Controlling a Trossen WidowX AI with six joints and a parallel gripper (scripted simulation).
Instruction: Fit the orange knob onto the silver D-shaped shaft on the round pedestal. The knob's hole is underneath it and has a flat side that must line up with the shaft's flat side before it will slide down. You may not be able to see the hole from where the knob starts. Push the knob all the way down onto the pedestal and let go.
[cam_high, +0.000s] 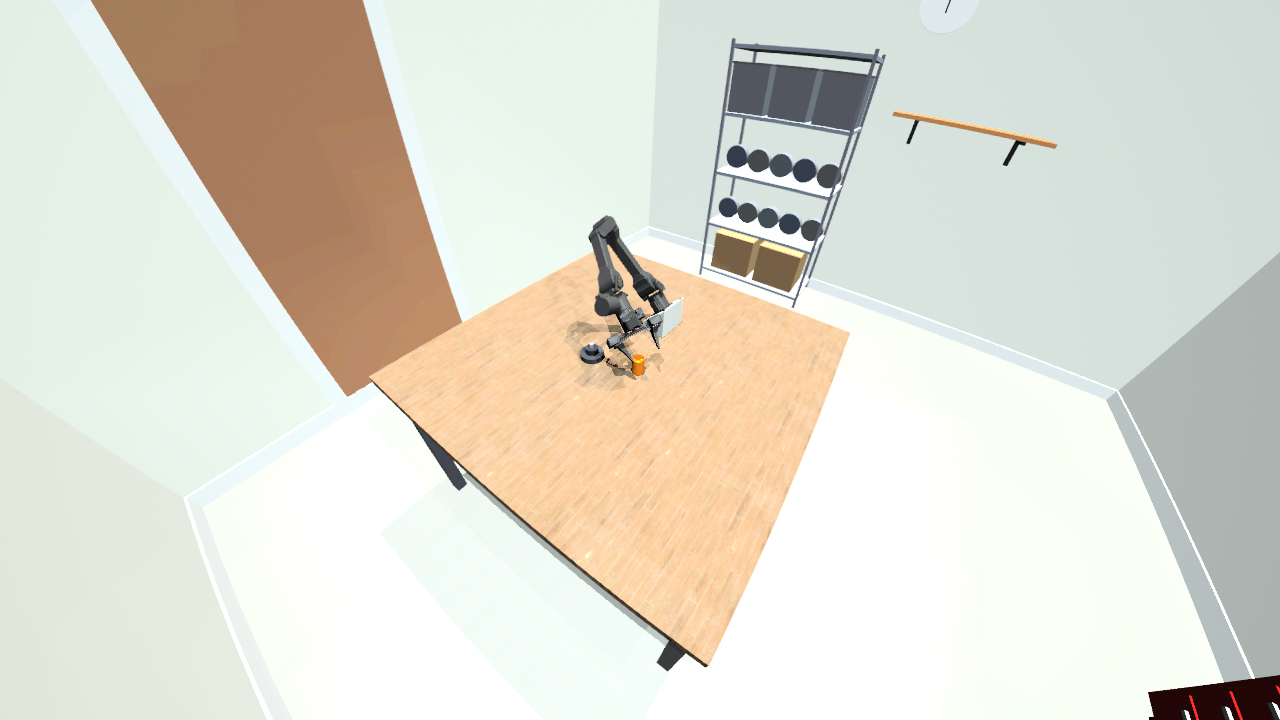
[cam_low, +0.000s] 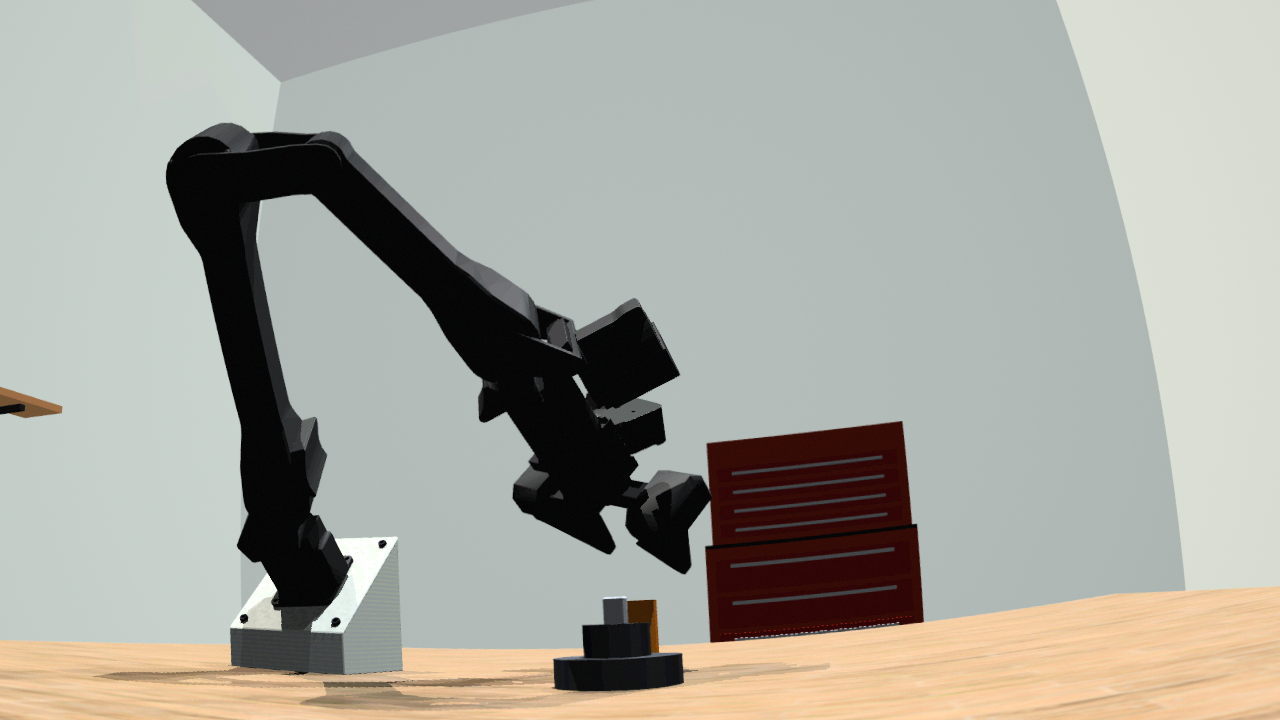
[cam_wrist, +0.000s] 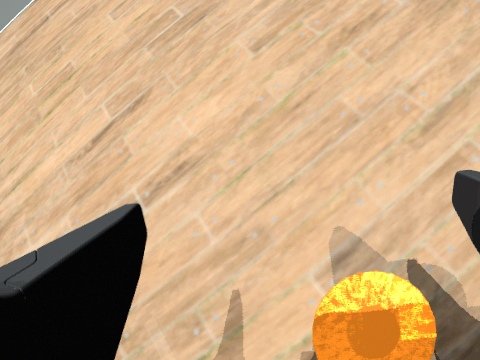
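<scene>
My gripper tip is 5 cm above the orange knob, 4 cm to the left of it and 1 cm past it. Also, from my gripper tip: dark round pedestal 21 cm to the right, 7 cm below, 3 cm ahead.
</scene>
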